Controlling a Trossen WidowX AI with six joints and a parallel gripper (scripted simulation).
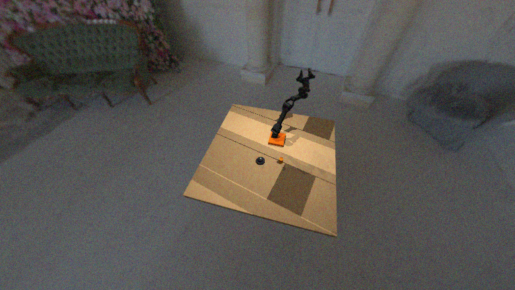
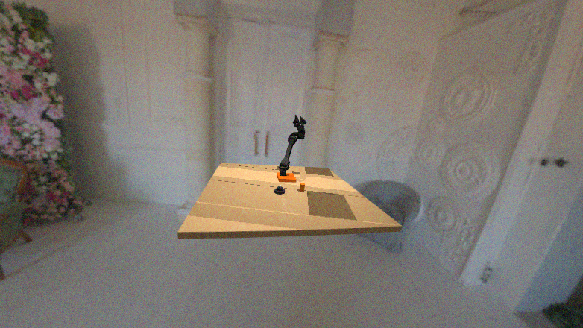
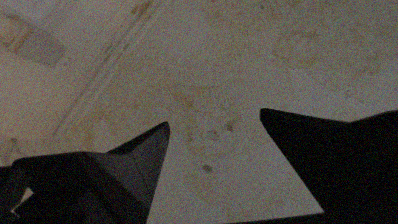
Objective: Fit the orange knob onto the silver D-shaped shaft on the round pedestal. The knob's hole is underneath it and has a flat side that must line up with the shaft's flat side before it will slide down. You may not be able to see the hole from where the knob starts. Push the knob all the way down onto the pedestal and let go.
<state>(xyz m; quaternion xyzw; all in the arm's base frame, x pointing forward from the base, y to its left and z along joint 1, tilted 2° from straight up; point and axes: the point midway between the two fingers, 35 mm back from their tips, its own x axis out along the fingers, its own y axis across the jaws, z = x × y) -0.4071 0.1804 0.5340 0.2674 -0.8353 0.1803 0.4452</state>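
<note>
Right now the orange knob is 700 mm ahead of my gripper tip, 60 mm to the right of it and 570 mm below it. The rest, counted from my gripper tip: pedestal with D-shaped shaft (740 mm ahead, 260 mm to the right, 580 mm below).
</note>
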